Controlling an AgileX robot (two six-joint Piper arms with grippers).
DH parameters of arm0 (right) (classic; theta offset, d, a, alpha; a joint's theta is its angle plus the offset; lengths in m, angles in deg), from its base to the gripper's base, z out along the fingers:
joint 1: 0 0.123 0 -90
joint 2: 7.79 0 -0.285 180
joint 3: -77.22 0 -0.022 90
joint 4: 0 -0.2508 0 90
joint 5: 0 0 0.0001 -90
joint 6: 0 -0.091 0 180
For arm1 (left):
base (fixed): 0 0 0 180
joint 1: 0 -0.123 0 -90
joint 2: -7.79 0 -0.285 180
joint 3: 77.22 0 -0.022 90
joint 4: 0 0.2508 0 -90
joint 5: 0 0 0.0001 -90
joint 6: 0 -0.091 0 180
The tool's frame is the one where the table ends.
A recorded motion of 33 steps. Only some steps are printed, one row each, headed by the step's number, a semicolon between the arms.
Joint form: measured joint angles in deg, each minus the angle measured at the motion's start. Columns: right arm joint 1, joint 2, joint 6, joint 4, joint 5, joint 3; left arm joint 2, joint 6, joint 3, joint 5, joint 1, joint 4.
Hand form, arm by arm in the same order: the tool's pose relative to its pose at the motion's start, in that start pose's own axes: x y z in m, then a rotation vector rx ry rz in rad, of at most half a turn. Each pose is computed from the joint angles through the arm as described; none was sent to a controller.
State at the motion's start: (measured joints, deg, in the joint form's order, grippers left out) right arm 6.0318 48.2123 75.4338 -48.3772 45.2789 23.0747; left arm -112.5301 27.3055 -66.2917 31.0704 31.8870 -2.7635
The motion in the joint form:
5: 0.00 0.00 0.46 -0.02 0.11 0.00; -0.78 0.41 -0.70 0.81 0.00 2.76
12: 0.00 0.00 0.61 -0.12 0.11 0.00; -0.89 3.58 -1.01 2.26 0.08 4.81
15: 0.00 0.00 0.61 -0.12 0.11 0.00; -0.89 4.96 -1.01 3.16 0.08 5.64
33: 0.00 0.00 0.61 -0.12 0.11 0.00; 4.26 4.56 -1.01 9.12 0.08 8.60
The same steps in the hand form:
5: 0.0000 0.0002 0.0000 -0.0019 0.0002 -0.0078; -0.0019 0.0016 0.0031 -0.0295 0.0021 0.0339
12: -0.0001 0.0002 0.0000 -0.0022 -0.0010 -0.0092; -0.0017 0.0032 0.0029 -0.0569 0.0111 0.0099
15: -0.0001 0.0002 0.0000 -0.0022 -0.0010 -0.0092; -0.0009 0.0045 0.0028 -0.0721 0.0198 -0.0023
33: -0.0001 0.0002 0.0000 -0.0022 -0.0010 -0.0092; -0.0012 0.0074 -0.0302 -0.1103 0.0142 0.0423

